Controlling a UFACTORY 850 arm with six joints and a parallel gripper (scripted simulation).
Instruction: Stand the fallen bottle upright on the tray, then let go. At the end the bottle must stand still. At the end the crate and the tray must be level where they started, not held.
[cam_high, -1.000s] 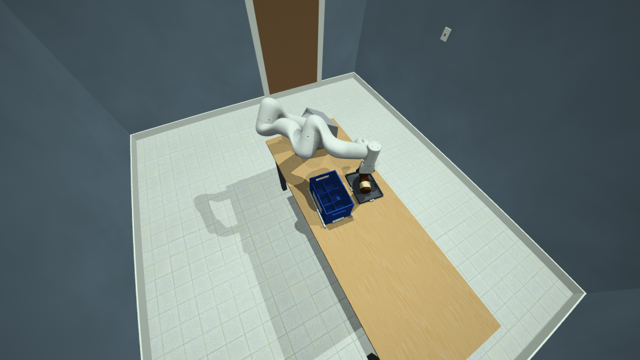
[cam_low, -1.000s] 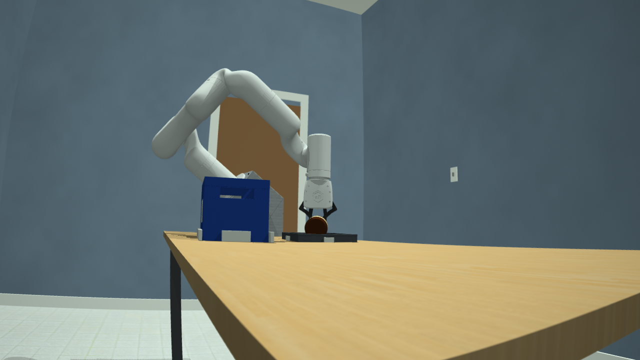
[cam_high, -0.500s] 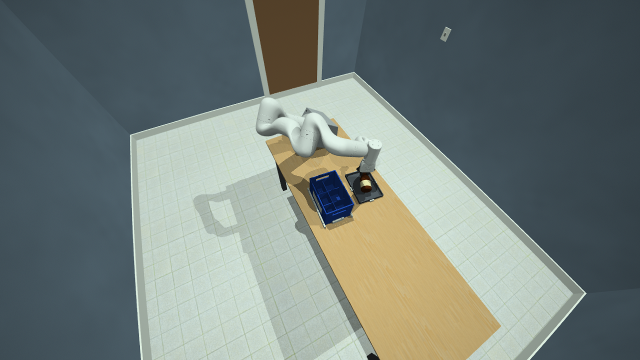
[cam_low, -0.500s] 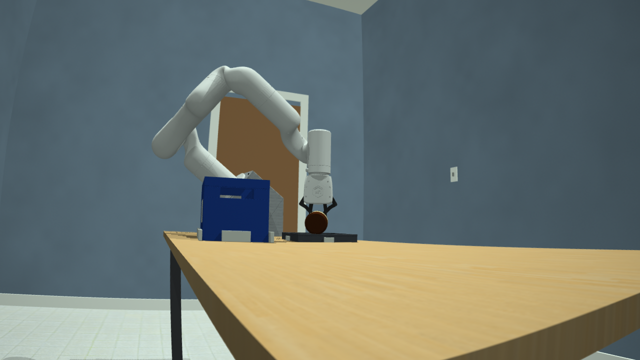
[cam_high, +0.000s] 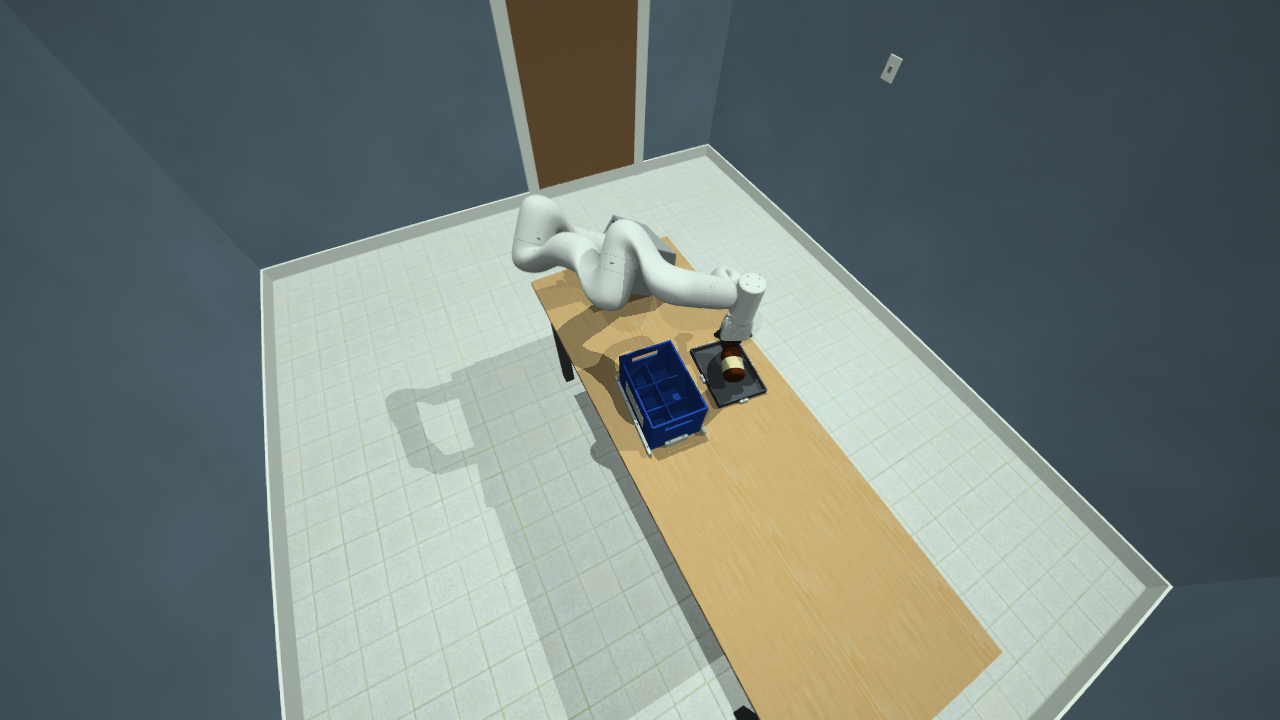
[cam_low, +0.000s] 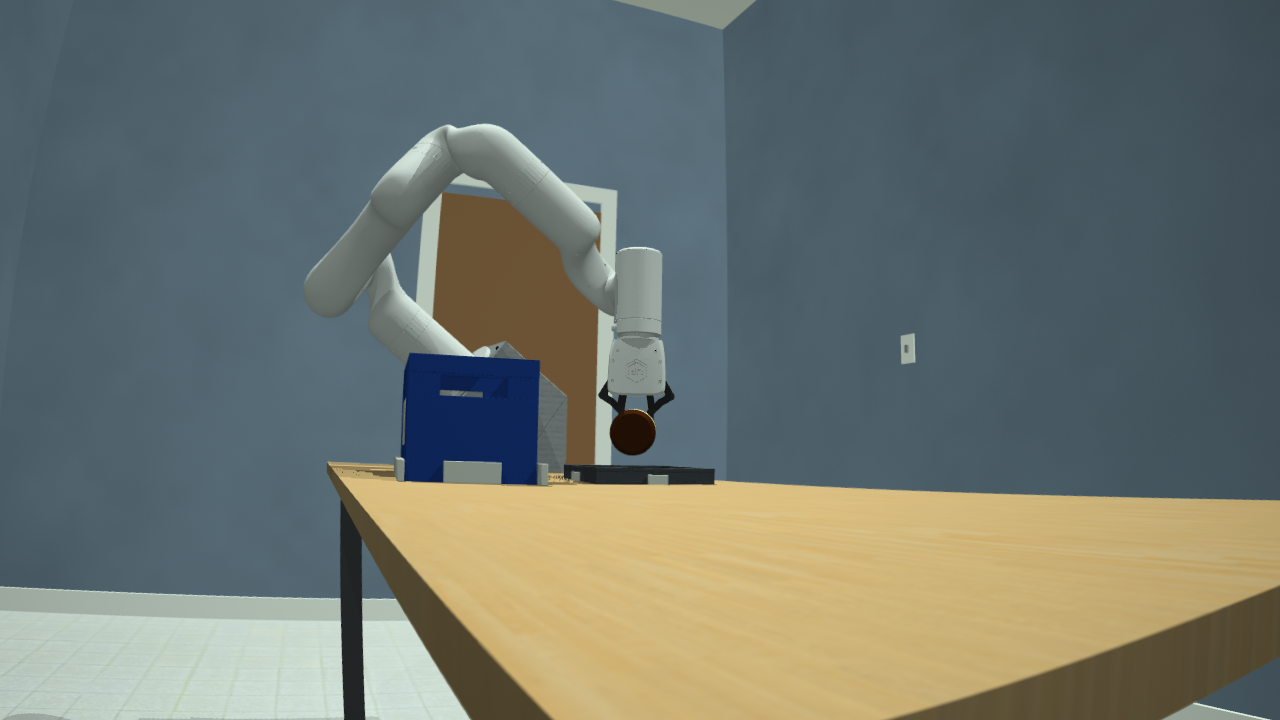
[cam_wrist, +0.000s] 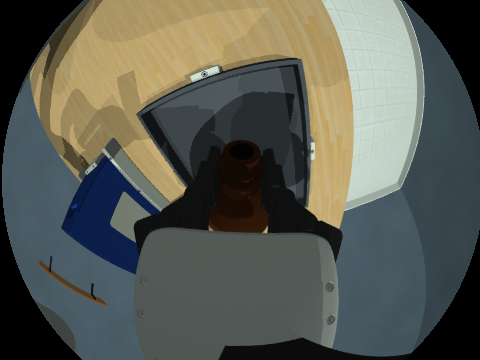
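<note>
Right now my hand is 5 cm short of the bottle, 2 cm to the left of it and 1 cm above it. Also, from my hand: dark tray (6 cm ahead, 2 cm to the right, 8 cm below); blue crate (8 cm ahead, 32 cm to the right, 1 cm below).
</note>
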